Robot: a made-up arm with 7 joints. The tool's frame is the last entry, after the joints.
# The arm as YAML. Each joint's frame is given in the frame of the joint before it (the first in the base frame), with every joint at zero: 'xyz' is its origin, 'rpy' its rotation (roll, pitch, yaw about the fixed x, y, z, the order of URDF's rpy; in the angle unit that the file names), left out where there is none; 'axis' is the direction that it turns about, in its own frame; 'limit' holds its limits. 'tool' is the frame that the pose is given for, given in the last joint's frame.
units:
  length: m
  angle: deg
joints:
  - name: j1
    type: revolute
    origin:
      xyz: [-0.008, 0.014, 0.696]
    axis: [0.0, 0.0, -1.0]
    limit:
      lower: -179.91
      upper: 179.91
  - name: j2
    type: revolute
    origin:
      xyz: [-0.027, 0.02, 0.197]
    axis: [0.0, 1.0, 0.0]
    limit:
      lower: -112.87
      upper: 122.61
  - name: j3
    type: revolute
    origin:
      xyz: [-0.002, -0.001, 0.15]
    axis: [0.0, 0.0, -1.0]
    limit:
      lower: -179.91
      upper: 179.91
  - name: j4
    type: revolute
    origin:
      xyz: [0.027, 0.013, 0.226]
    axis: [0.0, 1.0, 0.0]
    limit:
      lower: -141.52
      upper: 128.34
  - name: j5
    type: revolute
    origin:
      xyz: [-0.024, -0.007, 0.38]
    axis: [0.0, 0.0, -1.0]
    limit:
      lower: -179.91
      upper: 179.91
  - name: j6
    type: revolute
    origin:
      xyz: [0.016, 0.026, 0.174]
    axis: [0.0, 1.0, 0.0]
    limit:
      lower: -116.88
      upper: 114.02
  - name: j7
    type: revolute
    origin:
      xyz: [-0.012, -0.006, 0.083]
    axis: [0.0, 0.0, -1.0]
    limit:
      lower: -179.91
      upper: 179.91
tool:
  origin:
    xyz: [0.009, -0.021, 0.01]
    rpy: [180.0, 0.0, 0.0]
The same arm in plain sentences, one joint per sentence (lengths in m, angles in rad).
The arm has seven revolute joints in a row. What follows holds with every joint at zero, and every direction is one of the base frame's.
The first joint is mounted 0.008 m along -x and 0.014 m along +y and 0.696 m along +z from the base frame's origin and rotates about -z, from -3.14 to 3.14 rad.
The second joint is mounted 0.027 m along -x and 0.02 m along +y and 0.197 m along +z from the first joint and rotates about +y, from -1.97 to 2.1399 rad.
The third joint is mounted 0.002 m along -x and 0.001 m along -y and 0.15 m along +z from the second joint and rotates about -z, from -3.14 to 3.14 rad.
The fourth joint is mounted 0.027 m along +x and 0.013 m along +y and 0.226 m along +z from the third joint and rotates about +y, from -2.47 to 2.24 rad.
The fifth joint is mounted 0.024 m along -x and 0.007 m along -y and 0.38 m along +z from the fourth joint and rotates about -z, from -3.14 to 3.14 rad.
The sixth joint is mounted 0.016 m along +x and 0.026 m along +y and 0.174 m along +z from the fifth joint and rotates about +y, from -2.0399 to 1.99 rad.
The seventh joint is mounted 0.012 m along -x and 0.006 m along -y and 0.083 m along +z from the sixth joint and rotates about -z, from -3.14 to 3.14 rad.
The tool frame, which is the frame that the pose is given for, is mounted 0.009 m along +x and 0.021 m along -y and 0.01 m along +z from the seventh joint; its axes are the base frame's turned by roll 3.1416, pitch 0 and yaw 0 rad (as in URDF: about the fixed x, then y, then z).

